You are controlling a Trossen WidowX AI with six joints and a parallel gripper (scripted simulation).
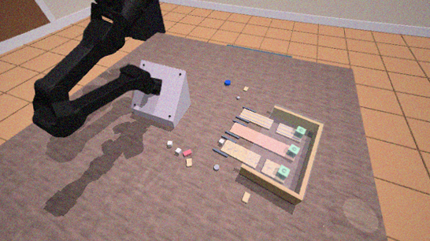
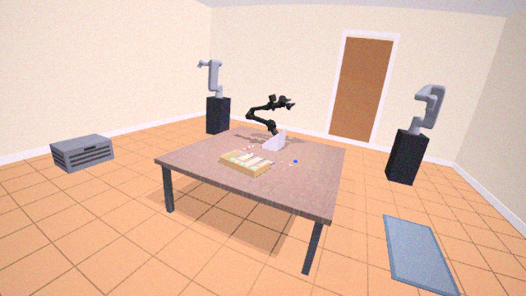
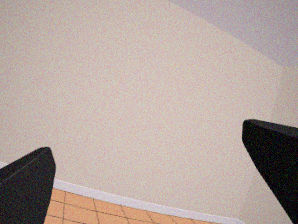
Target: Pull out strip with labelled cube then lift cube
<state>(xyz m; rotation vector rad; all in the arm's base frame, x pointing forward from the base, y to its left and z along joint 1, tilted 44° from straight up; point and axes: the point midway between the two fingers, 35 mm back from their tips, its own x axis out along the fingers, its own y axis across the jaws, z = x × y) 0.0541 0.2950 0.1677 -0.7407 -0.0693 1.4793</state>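
Right now the tan strip is 36 cm ahead of my gripper tip, 25 cm to the right of it and 46 cm below it. Also, from my gripper tip: tan chip: 41 cm ahead, 39 cm to the right, 46 cm below; blue disc: 20 cm ahead, 13 cm to the left, 45 cm below.
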